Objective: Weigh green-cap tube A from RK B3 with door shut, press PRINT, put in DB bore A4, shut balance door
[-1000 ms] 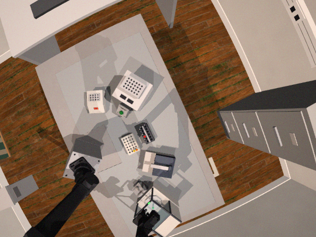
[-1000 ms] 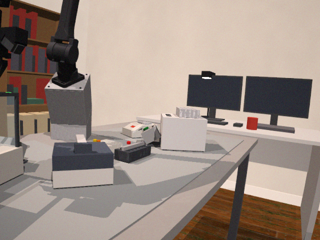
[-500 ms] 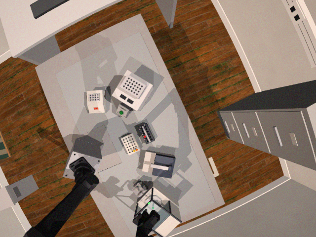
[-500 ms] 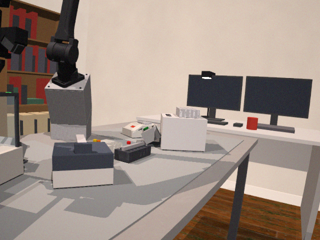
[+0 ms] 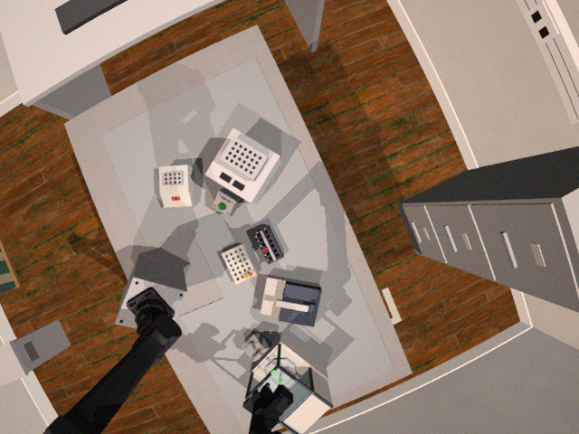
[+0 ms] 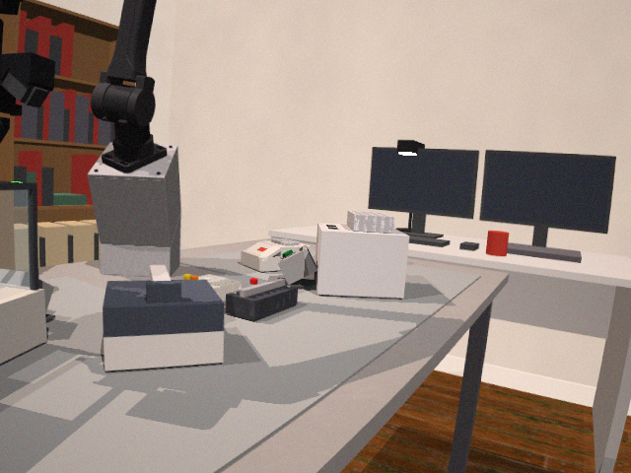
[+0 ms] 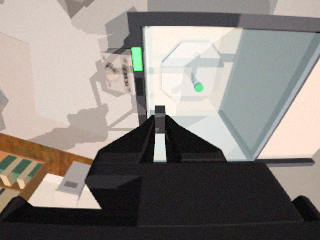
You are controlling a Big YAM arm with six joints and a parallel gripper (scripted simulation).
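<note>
The pale pan lies 14 cm below my hand, 5 cm to the right of it and 2 cm ahead of it. Also, from my hand: spectrophotometer: 19 cm ahead, 16 cm below, 15 cm to the left; tinted glass pane: 3 cm to the right, 1 cm below, 1 cm ahead; white print key: 15 cm below, 9 cm to the left, 3 cm behind.
</note>
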